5 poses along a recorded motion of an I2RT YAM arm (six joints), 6.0 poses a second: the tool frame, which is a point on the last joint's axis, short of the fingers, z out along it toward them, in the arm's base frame.
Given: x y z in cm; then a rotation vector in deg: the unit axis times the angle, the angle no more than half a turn.
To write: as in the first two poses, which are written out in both.
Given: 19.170 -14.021 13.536 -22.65 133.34 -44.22
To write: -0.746 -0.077 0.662; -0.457 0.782 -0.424; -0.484 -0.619 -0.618; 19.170 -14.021 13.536
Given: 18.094 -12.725 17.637 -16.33 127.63 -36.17
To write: -0.665 -0.001 0.747; -0.393 0.851 -0.348; -0.635 -0.525 -0.567; 18.094 -12.725 17.637
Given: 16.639 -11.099 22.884 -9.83 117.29 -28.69
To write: -0.507 0.083 0.858; -0.322 0.905 -0.278; -0.799 -0.417 -0.432; 16.639 -11.099 22.884
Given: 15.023 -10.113 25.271 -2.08 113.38 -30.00
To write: -0.458 0.202 0.866; -0.252 0.904 -0.345; -0.852 -0.376 -0.363; 15.023 -10.113 25.271
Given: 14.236 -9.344 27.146 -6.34 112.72 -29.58
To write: -0.445 0.150 0.883; -0.302 0.903 -0.306; -0.843 -0.403 -0.356; 14.236 -9.344 27.146
